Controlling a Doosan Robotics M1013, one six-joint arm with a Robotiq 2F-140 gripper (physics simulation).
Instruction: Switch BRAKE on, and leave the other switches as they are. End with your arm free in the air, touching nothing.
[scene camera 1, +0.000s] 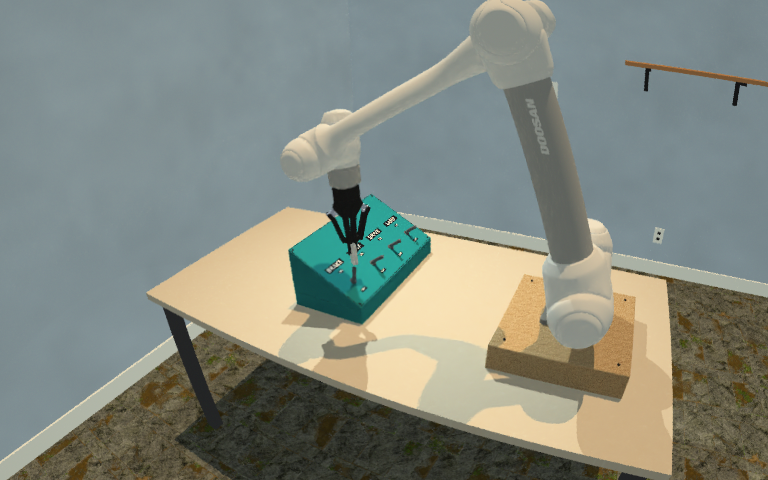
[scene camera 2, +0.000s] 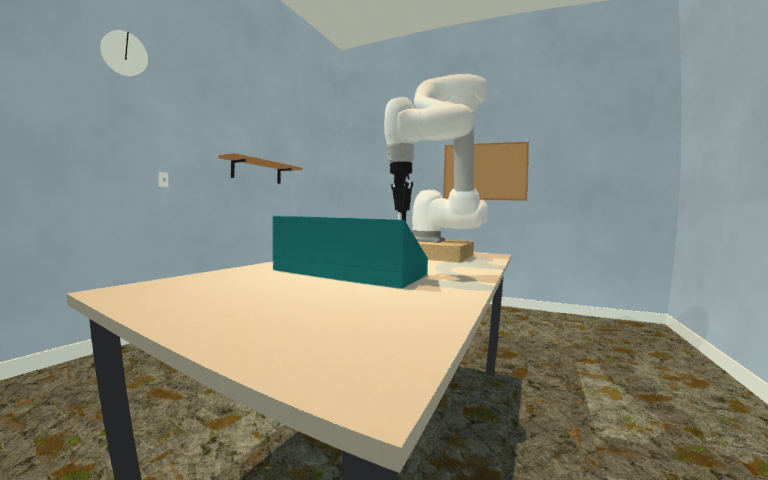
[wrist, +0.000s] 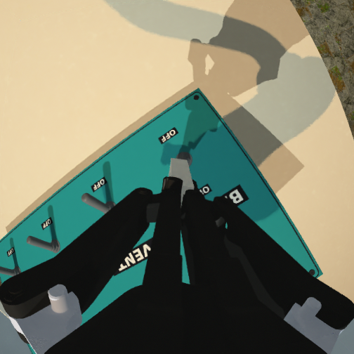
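Scene:
Scene camera 1 and scene camera 2 both show the gripper, and on the gripper (scene camera 1: 344, 227) and (scene camera 2: 402, 198) are the same spot. The gripper appears in the wrist view (176, 171) too. There is also a teal switch box, on which (scene camera 1: 339, 280) and (wrist: 218, 163) are one and the same spot.

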